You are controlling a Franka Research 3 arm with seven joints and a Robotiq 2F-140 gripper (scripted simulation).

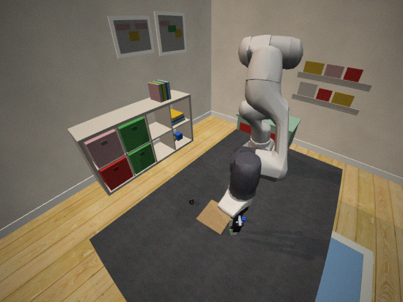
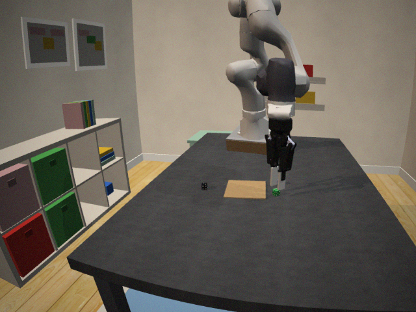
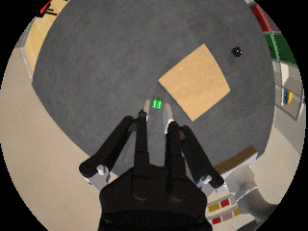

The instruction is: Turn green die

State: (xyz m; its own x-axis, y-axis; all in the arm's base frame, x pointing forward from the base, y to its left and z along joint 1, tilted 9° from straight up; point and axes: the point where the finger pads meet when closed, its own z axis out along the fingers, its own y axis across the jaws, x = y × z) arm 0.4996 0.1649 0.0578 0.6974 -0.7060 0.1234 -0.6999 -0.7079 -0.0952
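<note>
Now: hand 5 cm above the green die. The rest, counted from my hand: blue die 9 cm behind, 5 cm below; tan mat 2 cm behind, 11 cm to the right, 6 cm below; black die 1 cm ahead, 26 cm to the right, 5 cm below.
</note>
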